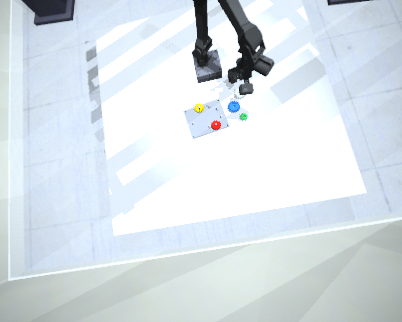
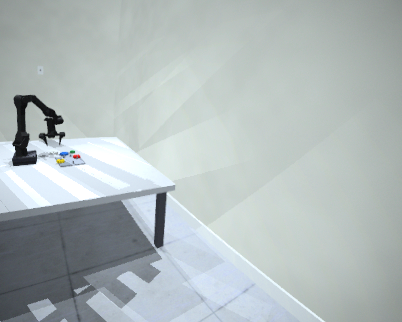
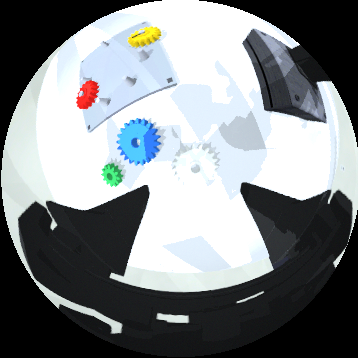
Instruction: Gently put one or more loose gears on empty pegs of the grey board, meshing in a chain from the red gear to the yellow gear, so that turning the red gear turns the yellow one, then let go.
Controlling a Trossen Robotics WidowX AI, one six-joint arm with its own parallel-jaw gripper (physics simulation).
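Frame: origin at the arm's base, x back, y down, z right, level; centimetres.
Seen in the pictures: gripper, between the fingertips: (image 2: 53,145) (image 3: 196,188); arm's base, origin of its link: (image 1: 202,61) (image 2: 21,155).
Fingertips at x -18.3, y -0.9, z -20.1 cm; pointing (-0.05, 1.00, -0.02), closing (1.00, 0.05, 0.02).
Note:
Offsets run from my fingertips to a thing's middle. Level surfaces: height alone.
The grey board @(dx -12.6, dy +5.0, dz +19.8 cm) (image 1: 204,120) (image 2: 79,162) (image 3: 112,65) lies on the table, with bare pegs standing on it. The red gear @(dx -17.7, dy +4.9, dz +14.3 cm) (image 1: 216,125) (image 2: 76,156) (image 3: 88,95) and the yellow gear @(dx -7.0, dy +4.8, dz +23.3 cm) (image 1: 199,108) (image 2: 61,161) (image 3: 145,37) sit on the board, apart from each other. Off the board lie a blue gear @(dx -7.8, dy +5.7, dz +4.0 cm) (image 1: 234,106) (image 2: 64,154) (image 3: 131,132), a small green gear @(dx -13.9, dy +5.7, dz -1.0 cm) (image 1: 243,116) (image 2: 72,152) (image 3: 115,171) and a pale white gear @(dx +0.2, dy +5.7, dz +0.3 cm) (image 3: 195,156), hard to see against the table. My gripper (image 1: 240,82) (image 2: 54,144) (image 3: 196,188) is wide open and empty above the table, near the white gear.
The arm's dark base (image 1: 210,75) (image 2: 25,159) (image 3: 282,82) stands on the table @(dy +6.5 cm) (image 1: 225,185) (image 2: 142,175) near the board's yellow-gear side. Bright light patches and shadows lie across the table top.

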